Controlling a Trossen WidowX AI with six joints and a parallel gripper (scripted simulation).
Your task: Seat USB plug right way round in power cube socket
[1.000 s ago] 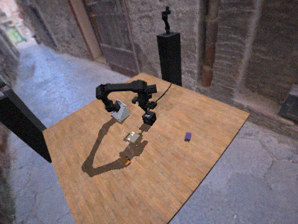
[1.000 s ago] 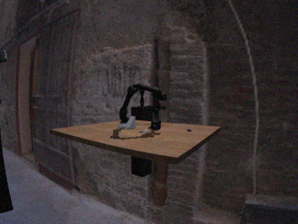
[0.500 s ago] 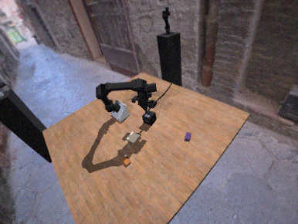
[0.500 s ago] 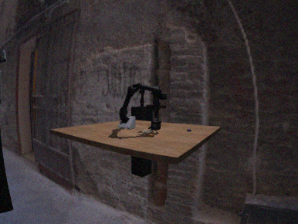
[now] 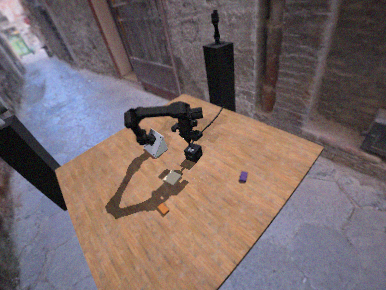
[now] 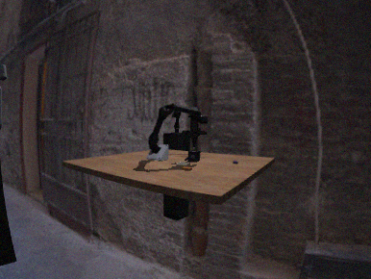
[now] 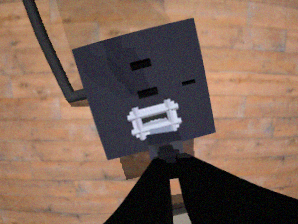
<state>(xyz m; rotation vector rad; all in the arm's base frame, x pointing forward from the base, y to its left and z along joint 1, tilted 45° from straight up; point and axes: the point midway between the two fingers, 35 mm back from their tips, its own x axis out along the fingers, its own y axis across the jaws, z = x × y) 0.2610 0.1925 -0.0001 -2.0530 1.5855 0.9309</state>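
Right now the dark USB plug is 20 mm below my gripper tip. Also, from my gripper tip: small orange block: 190 mm ahead, 310 mm to the right, 130 mm below; then cream block: 40 mm ahead, 170 mm to the right, 130 mm below; then purple block: 300 mm ahead, 130 mm to the left, 130 mm below.
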